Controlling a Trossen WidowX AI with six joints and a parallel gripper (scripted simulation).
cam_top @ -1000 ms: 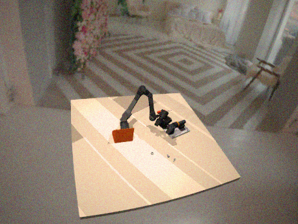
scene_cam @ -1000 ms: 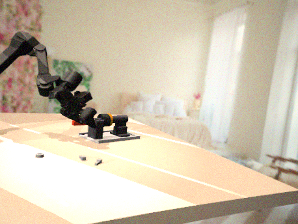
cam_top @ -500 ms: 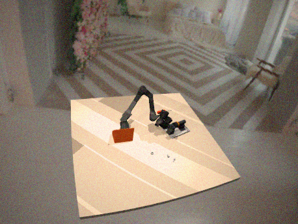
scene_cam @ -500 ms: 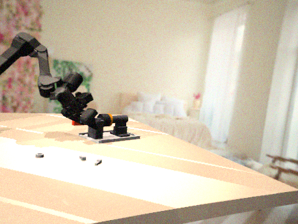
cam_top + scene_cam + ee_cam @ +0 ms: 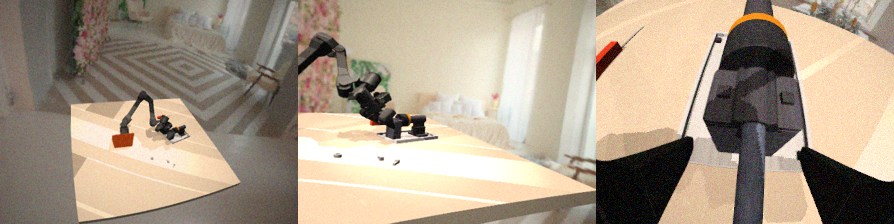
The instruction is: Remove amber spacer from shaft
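The dark spacer lies 50 mm ahead of my gripper tip, 10 mm to the left of it and 20 mm above it. From my gripper tip the other things lie so: grey shaft 30 mm ahead, 10 mm to the left, 20 mm above.
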